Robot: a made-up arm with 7 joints.
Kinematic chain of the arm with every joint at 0, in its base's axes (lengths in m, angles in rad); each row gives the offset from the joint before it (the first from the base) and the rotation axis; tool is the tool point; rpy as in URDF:
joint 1: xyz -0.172 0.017 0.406 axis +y
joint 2: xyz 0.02 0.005 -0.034 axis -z
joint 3: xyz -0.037 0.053 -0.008 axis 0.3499 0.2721 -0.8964
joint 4: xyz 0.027 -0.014 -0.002 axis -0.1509 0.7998 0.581
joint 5: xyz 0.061 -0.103 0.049 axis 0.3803 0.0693 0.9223
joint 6: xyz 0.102 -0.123 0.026 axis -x
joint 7: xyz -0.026 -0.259 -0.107 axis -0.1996 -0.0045 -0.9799
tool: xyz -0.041 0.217 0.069 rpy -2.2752 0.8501 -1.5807
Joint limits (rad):
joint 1: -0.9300..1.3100
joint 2: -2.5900..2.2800
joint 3: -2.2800..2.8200
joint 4: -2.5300..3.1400
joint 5: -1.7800..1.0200
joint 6: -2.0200..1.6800
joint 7: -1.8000..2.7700
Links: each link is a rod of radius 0.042 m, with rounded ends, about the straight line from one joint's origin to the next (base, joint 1, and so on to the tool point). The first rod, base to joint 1, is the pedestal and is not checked.
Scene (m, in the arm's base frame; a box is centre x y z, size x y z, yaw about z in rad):
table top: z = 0
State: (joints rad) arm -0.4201 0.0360 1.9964 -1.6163 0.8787 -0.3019 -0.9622
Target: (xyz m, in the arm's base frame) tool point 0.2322 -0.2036 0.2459
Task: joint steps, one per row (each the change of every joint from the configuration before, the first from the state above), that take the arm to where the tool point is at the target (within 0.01 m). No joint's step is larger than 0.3 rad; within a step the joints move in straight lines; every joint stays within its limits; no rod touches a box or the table.
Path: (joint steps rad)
1: 0.1798 -0.1125 -0.1143 -0.2294 0.0698 -0.2891 0.1932
2: 0.1798 -0.1124 -0.1143 -0.2295 0.0697 -0.2890 0.1932
3: -0.1101 -0.1794 -0.2066 0.1895 0.0004 -0.0324 -0.2449
4: -0.1102 -0.1795 -0.2066 0.1895 0.0003 -0.0324 -0.2448
5: -0.1101 -0.1794 -0.2066 0.1895 0.0004 -0.0323 -0.2448
6: -0.1101 -0.1794 -0.2066 0.1896 0.0003 -0.0324 -0.2449
7: -0.1101 -0.1794 -0.2066 0.1895 0.0004 -0.0324 -0.2448

